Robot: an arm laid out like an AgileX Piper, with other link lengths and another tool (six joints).
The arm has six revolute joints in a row. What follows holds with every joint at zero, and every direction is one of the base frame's.
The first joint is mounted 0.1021 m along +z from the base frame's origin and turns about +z.
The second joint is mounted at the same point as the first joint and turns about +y.
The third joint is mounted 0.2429 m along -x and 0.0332 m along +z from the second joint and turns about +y.
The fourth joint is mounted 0.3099 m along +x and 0.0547 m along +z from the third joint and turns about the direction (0.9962, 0, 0.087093).
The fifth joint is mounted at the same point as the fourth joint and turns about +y.
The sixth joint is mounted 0.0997 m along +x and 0.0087 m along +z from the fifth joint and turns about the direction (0.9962, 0, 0.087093).
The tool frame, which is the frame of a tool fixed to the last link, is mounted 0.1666 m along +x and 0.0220 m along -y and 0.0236 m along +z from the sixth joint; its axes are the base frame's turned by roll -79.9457, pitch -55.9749 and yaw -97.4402 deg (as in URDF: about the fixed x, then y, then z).
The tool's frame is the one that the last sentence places.
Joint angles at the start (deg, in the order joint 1, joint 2, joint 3, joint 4, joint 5, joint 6):
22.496 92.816 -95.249 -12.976 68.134 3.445
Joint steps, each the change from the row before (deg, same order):
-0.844 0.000 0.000 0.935 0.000 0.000
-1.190 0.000 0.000 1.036 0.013 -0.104
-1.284 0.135 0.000 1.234 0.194 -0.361
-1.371 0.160 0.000 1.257 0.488 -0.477
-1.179 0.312 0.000 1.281 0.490 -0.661
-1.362 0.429 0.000 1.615 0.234 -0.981
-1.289 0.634 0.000 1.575 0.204 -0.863
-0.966 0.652 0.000 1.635 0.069 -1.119
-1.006 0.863 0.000 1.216 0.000 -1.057
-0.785 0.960 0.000 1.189 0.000 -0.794
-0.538 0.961 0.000 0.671 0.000 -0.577
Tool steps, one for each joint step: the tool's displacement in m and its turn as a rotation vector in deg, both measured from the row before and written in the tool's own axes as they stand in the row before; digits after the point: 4 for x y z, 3 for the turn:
0.0005 0.0035 0.0012 0.259 -0.403 1.074
0.0015 0.0058 0.0014 0.160 -0.408 1.306
0.0004 0.0063 0.0026 0.097 -0.745 1.191
-0.0004 0.0076 0.0027 -0.087 -0.985 1.165
-0.0015 0.0059 0.0037 -0.024 -1.151 0.811
-0.0008 0.0054 0.0047 0.279 -1.172 0.768
-0.0012 0.0051 0.0061 0.235 -1.284 0.809
-0.0019 0.0020 0.0060 0.523 -1.260 0.305
-0.0008 0.0040 0.0074 0.143 -1.139 0.271
-0.0018 0.0027 0.0081 0.185 -1.236 0.348
-0.0016 0.0029 0.0079 -0.125 -1.034 0.175

